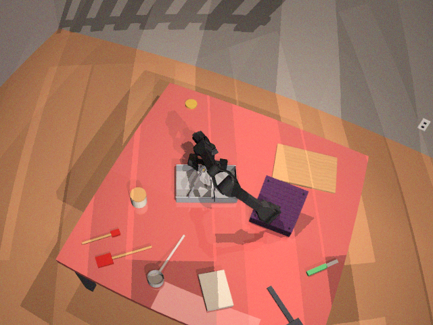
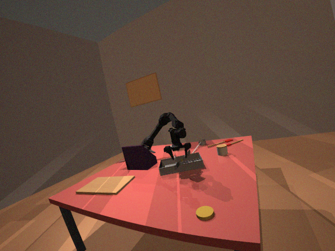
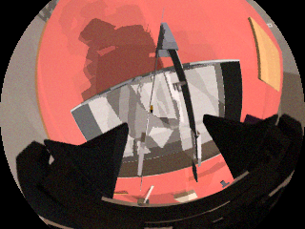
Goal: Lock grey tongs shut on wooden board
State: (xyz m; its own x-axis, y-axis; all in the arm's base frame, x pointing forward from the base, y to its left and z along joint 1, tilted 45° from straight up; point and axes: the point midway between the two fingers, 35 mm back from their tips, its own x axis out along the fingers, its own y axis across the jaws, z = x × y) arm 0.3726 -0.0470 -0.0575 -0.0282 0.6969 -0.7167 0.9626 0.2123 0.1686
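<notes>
Right now the grey roasting tin is 20 mm behind my gripper tip, 30 mm to the left of it and 50 mm below it. Also, from my gripper tip: wooden board 460 mm behind, 310 mm to the right, 70 mm below; then cream block 290 mm behind, 530 mm to the left, 60 mm below; then yellow disc 300 mm ahead, 430 mm to the right, 60 mm below.
</notes>
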